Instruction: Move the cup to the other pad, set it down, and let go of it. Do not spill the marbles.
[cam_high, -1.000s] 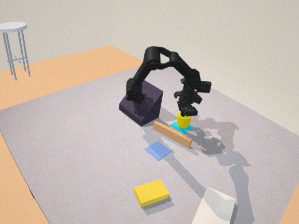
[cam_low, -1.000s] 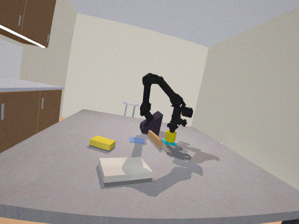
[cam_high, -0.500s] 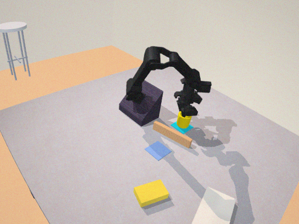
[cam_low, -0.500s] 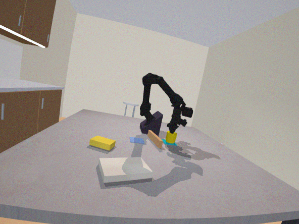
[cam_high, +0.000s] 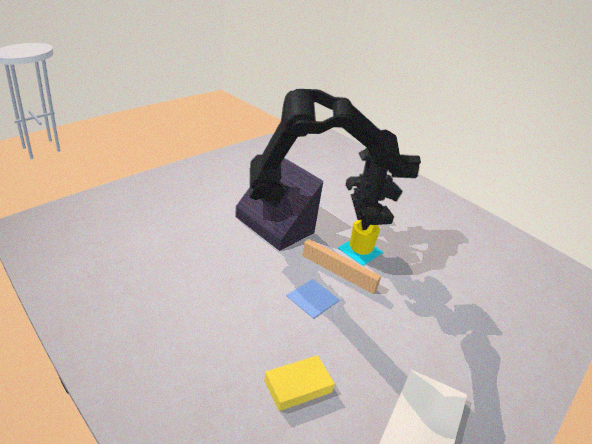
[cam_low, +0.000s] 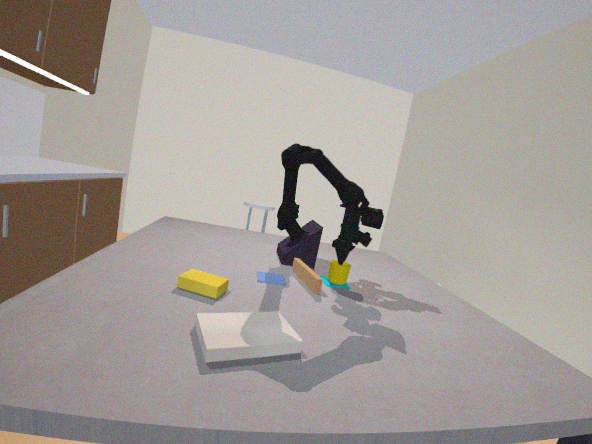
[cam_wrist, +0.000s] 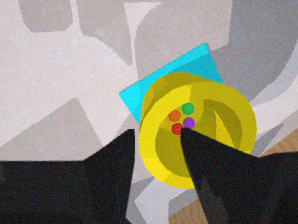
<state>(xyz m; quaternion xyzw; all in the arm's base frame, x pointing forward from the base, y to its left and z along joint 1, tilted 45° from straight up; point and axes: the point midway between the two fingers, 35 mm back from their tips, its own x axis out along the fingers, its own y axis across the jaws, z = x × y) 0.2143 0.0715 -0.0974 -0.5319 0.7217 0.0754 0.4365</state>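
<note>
The yellow cup is 20 mm below my gripper tip, 20 mm ahead of it and 10 mm to the right of it. Also, from my gripper tip: purple marble 40 mm below, 30 mm to the right, 20 mm ahead; wooden block 130 mm to the right, 50 mm below, 40 mm ahead; cyan pad 70 mm below, 20 mm to the right, 20 mm ahead.
</note>
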